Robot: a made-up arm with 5 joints. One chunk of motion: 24 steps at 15 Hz.
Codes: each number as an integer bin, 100 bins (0 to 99) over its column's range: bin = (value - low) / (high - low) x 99, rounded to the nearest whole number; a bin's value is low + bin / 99 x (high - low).
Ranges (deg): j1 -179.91..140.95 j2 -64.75..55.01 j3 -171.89..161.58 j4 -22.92..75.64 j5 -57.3..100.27
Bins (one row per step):
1: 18 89 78 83 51
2: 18 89 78 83 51
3: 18 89 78 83 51
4: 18 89 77 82 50
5: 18 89 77 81 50
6: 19 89 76 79 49
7: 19 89 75 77 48
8: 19 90 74 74 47
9: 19 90 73 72 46
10: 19 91 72 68 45
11: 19 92 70 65 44
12: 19 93 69 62 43
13: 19 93 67 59 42
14: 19 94 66 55 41
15: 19 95 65 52 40
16: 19 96 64 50 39
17: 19 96 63 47 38
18: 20 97 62 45 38
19: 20 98 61 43 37
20: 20 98 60 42 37
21: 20 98 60 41 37
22: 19 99 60 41 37
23: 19 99 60 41 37
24: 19 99 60 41 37
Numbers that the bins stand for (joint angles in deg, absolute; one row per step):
1: -121.57 42.91 90.84 59.71 23.87
2: -121.57 42.91 90.84 59.71 23.87
3: -121.57 42.91 90.84 59.71 23.87
4: -121.57 42.91 87.48 58.72 22.28
5: -121.57 42.91 87.48 57.72 22.28
6: -118.33 42.91 84.11 55.73 20.69
7: -118.33 42.91 80.74 53.74 19.10
8: -118.33 44.12 77.37 50.75 17.51
9: -118.33 44.12 74.00 48.76 15.91
10: -118.33 45.33 70.63 44.78 14.32
11: -118.33 46.54 63.90 41.79 12.73
12: -118.33 47.75 60.53 38.80 11.14
13: -118.33 47.75 53.79 35.82 9.55
14: -118.33 48.96 50.42 31.84 7.96
15: -118.33 50.17 47.05 28.85 6.36
16: -118.33 51.38 43.69 26.86 4.77
17: -118.33 51.38 40.32 23.87 3.18
18: -115.09 52.59 36.95 21.88 3.18
19: -115.09 53.80 33.58 19.89 1.59
20: -115.09 53.80 30.21 18.89 1.59
21: -115.09 53.80 30.21 17.90 1.59
22: -118.33 55.01 30.21 17.90 1.59
23: -118.33 55.01 30.21 17.90 1.59
24: -118.33 55.01 30.21 17.90 1.59

